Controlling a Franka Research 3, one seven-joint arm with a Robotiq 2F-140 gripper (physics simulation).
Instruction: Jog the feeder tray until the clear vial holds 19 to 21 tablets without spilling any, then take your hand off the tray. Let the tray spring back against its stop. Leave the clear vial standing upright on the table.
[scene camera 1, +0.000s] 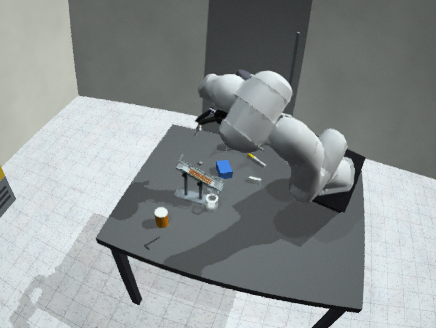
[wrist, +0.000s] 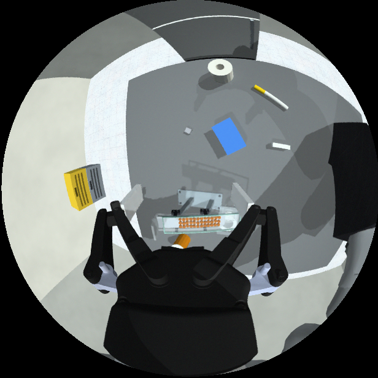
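Note:
The feeder tray (scene camera 1: 218, 185) (wrist: 170, 225) is a clear, sloping trough on two dark posts above a clear base plate (scene camera 1: 186, 194) (wrist: 186, 193). Orange tablets (scene camera 1: 200, 176) (wrist: 199, 222) lie in rows along its middle. The clear vial (scene camera 1: 212, 204) stands upright on the table below the tray's lower end in the scene view; its contents are too small to tell. In the wrist view a faint round shape shows through the tray's right end. My gripper (scene camera 1: 200, 126) (wrist: 186, 191) is open, fingers wide apart, high above the table and away from the tray.
An orange bottle with a white cap (scene camera 1: 161, 218) (wrist: 183, 242) stands near the tray. A blue block (scene camera 1: 224, 169) (wrist: 229, 136), a yellow-white marker (scene camera 1: 257, 160) (wrist: 271, 97), a white block (scene camera 1: 254, 179) (wrist: 281, 146), a white roll (wrist: 220, 70) and a hex key (scene camera 1: 152, 243) are on the table (scene camera 1: 280, 265).

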